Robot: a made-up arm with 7 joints. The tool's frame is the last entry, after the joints. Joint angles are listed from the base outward. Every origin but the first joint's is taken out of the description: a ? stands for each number. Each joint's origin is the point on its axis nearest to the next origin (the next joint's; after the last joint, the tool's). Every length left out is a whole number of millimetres.
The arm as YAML. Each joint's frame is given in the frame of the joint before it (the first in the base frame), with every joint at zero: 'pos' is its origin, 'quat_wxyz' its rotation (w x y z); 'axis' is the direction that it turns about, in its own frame. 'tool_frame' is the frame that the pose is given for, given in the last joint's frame.
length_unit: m
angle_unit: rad
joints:
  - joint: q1
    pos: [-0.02, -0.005, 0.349]
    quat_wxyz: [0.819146, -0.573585, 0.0, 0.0]
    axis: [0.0, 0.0, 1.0]
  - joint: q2
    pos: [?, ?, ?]
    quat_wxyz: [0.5, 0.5, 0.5, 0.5]
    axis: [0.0, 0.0, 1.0]
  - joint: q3
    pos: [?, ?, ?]
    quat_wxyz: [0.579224, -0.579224, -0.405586, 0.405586]
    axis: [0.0, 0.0, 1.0]
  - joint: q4
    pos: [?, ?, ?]
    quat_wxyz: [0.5, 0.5, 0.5, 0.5]
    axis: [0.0, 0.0, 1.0]
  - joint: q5
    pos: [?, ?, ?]
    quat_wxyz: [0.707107, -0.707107, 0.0, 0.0]
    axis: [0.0, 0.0, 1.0]
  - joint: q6
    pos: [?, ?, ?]
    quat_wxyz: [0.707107, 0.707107, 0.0, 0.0]
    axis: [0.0, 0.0, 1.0]
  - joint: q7
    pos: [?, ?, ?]
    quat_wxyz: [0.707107, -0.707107, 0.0, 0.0]
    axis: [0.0, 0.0, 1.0]
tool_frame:
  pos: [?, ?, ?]
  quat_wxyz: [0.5, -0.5, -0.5, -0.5]
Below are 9 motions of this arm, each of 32 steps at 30 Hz.
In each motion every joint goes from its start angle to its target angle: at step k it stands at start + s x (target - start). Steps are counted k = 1, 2, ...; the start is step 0. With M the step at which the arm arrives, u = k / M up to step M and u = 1 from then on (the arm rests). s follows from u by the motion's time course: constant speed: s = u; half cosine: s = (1 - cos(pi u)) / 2; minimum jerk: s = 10 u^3 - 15 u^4 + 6 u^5.
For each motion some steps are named. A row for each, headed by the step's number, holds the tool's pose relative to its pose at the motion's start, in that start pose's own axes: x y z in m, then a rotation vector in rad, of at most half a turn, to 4 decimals.
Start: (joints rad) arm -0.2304 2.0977 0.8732 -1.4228 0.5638 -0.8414 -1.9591
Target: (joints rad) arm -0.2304 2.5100 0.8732 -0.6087 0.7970 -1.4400 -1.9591
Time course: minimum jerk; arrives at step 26
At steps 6, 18, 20, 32:
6: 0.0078 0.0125 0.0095 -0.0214 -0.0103 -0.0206
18: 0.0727 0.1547 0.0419 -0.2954 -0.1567 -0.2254
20: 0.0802 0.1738 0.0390 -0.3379 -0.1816 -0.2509
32: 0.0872 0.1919 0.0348 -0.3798 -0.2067 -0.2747

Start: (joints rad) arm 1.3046 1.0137 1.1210 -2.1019 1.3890 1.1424 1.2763
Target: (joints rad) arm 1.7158 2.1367 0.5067 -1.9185 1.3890 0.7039 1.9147
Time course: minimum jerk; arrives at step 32
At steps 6, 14, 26, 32:
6: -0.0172 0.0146 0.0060 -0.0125 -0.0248 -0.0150
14: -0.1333 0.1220 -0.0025 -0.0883 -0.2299 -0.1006
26: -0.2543 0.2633 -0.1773 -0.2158 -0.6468 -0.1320
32: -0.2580 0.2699 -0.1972 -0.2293 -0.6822 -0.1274

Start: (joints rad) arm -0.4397 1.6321 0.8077 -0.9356 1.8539 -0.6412 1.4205
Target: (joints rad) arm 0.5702 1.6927 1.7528 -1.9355 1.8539 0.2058 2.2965
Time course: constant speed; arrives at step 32
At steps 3, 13, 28, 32:
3: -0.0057 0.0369 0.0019 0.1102 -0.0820 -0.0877
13: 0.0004 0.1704 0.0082 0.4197 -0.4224 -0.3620
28: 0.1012 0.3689 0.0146 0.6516 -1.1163 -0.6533
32: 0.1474 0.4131 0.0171 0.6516 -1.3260 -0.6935

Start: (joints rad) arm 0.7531 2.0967 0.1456 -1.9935 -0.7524 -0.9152 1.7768
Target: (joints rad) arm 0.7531 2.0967 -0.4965 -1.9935 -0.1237 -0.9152 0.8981
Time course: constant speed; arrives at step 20
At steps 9, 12, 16, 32:
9: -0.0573 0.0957 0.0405 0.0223 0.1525 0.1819
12: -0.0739 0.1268 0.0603 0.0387 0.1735 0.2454
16: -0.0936 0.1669 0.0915 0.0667 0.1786 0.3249
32: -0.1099 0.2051 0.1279 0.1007 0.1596 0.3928

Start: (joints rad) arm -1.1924 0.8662 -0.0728 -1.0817 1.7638 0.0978 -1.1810
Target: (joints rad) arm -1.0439 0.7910 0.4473 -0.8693 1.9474 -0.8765 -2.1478
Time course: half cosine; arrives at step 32
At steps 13, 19, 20, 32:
13: 0.0244 0.0259 -0.0792 -0.1743 -0.5045 0.0051
19: 0.0643 0.0559 -0.1369 -0.3068 -0.9129 -0.1606
20: 0.0722 0.0613 -0.1449 -0.3254 -0.9744 -0.2010
32: 0.1327 0.0991 -0.1872 -0.4181 -1.3394 -0.5655

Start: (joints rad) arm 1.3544 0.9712 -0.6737 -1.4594 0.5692 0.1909 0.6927
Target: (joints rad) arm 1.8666 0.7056 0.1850 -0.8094 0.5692 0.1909 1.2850
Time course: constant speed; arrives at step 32
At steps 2, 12, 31, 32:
2: 0.0051 0.0019 -0.0246 0.0800 -0.0527 0.0103
12: 0.0552 0.0397 -0.1495 0.4906 -0.3322 0.0716
31: 0.2696 0.2267 -0.3124 1.2657 -0.9517 0.2783
32: 0.2847 0.2392 -0.3153 1.3042 -0.9879 0.2945

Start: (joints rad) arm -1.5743 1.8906 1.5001 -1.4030 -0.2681 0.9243 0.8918
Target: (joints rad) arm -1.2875 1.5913 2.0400 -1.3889 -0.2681 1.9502 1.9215
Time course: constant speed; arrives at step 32
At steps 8, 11, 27, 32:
8: -0.0203 0.0173 -0.0493 0.2930 -0.3059 -0.1705
11: -0.0267 0.0231 -0.0693 0.3996 -0.4334 -0.2133
27: -0.0448 0.0444 -0.1872 0.9077 -1.1970 -0.2208
32: -0.0432 0.0465 -0.2265 1.0348 -1.4522 -0.1403

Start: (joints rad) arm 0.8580 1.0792 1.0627 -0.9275 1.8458 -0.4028 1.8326
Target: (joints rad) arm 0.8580 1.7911 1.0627 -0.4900 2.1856 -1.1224 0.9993
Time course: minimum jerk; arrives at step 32
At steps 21, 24, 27, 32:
21: -0.0506 0.1975 0.0256 -0.4231 0.6847 -0.0739
24: -0.0517 0.2302 0.0300 -0.4646 0.7934 -0.0362
27: -0.0514 0.2499 0.0327 -0.4856 0.8570 -0.0064
32: -0.0511 0.2579 0.0338 -0.4933 0.8821 0.0071

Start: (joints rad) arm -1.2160 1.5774 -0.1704 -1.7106 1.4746 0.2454 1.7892
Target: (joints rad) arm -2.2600 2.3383 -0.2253 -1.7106 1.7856 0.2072 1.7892
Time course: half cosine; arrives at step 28
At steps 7, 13, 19, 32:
7: 0.0182 0.0274 0.0839 -0.0905 0.1266 -0.0203
13: 0.1005 0.0910 0.2348 -0.2562 0.4007 -0.0344
19: 0.2480 0.1614 0.3484 -0.3989 0.7218 -0.0137
32: 0.3810 0.2060 0.3874 -0.4727 0.9694 0.0207

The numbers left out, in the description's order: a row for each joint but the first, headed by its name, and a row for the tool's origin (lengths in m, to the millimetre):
q2: -0.013 0.029 0.0
q3: 0.156 -0.032 0.0
q4: -0.009 -0.024 0.0
q5: 0.081 -0.419 0.0
q6: 0.007 -0.04 0.0
q7: 0.005 -0.039 0.0
tool: 0.019 0.013 0.0

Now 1 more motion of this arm.
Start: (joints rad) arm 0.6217 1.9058 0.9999 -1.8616 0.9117 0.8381 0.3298
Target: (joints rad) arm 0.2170 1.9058 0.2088 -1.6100 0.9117 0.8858 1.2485
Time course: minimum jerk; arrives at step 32
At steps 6, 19, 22, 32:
6: -0.0060 0.0082 -0.0004 0.0474 -0.0035 -0.0243
19: -0.0690 0.1208 -0.0088 0.6290 -0.1546 -0.3080
22: -0.0800 0.1493 -0.0123 0.7589 -0.2187 -0.3634
32: -0.0910 0.1845 -0.0175 0.9110 -0.3102 -0.4211

